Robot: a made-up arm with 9 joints. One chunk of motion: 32 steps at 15 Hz.
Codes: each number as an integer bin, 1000 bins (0 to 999) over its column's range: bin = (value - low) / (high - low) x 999, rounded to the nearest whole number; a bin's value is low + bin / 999 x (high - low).
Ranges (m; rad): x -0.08..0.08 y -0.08..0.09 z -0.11..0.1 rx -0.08..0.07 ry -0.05..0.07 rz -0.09..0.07
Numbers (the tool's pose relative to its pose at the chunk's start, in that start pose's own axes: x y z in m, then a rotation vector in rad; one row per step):
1: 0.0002 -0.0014 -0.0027 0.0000 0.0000 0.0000
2: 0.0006 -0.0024 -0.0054 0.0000 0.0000 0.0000
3: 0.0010 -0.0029 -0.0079 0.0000 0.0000 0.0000
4: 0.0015 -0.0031 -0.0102 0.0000 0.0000 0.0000
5: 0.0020 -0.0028 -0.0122 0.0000 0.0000 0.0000
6: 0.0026 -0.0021 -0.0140 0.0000 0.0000 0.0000
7: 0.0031 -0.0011 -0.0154 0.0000 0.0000 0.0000
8: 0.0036 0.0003 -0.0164 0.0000 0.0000 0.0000
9: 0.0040 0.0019 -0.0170 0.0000 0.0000 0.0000
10: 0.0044 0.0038 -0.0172 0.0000 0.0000 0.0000
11: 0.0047 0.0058 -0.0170 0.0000 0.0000 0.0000
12: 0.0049 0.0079 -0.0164 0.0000 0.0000 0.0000
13: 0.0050 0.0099 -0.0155 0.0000 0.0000 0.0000
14: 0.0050 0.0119 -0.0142 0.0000 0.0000 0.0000
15: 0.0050 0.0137 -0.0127 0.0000 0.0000 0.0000
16: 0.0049 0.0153 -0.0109 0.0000 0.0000 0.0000
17: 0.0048 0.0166 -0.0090 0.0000 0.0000 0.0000
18: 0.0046 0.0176 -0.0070 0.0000 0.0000 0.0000
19: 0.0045 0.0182 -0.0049 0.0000 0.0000 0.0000
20: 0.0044 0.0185 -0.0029 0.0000 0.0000 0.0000
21: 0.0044 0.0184 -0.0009 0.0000 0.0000 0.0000
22: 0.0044 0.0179 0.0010 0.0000 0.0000 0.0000
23: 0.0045 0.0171 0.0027 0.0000 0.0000 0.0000
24: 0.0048 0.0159 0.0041 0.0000 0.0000 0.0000
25: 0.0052 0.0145 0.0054 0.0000 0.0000 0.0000
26: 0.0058 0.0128 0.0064 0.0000 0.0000 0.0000
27: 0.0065 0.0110 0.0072 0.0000 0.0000 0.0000
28: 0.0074 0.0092 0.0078 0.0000 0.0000 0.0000
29: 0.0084 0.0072 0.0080 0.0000 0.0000 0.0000
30: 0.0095 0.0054 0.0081 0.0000 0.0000 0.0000
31: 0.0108 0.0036 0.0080 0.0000 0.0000 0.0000
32: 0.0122 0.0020 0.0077 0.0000 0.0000 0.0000
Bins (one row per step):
1: 501 462 510 533 416 562
2: 503 456 498 533 416 562
3: 506 453 486 533 416 562
4: 509 452 475 533 416 562
5: 512 454 465 533 416 562
6: 516 458 457 533 416 562
7: 519 464 450 533 416 562
8: 522 472 445 533 416 562
9: 524 481 442 533 416 562
10: 527 492 441 533 416 562
11: 529 504 442 533 416 562
12: 530 517 445 533 416 562
13: 531 528 450 533 416 562
14: 531 540 456 533 416 562
15: 531 551 463 533 416 562
16: 530 560 471 533 416 562
17: 529 568 480 533 416 562
18: 528 574 490 533 416 562
19: 528 577 500 533 416 562
20: 527 579 509 533 416 562
21: 527 578 519 533 416 562
22: 527 575 528 533 416 562
23: 528 571 536 533 416 562
24: 529 564 543 533 416 562
25: 532 555 549 533 416 562
26: 536 545 554 533 416 562
27: 540 535 558 533 416 562
28: 546 524 560 533 416 562
29: 552 512 561 533 416 562
30: 559 502 562 533 416 562
31: 567 491 561 533 416 562
32: 576 482 560 533 416 562

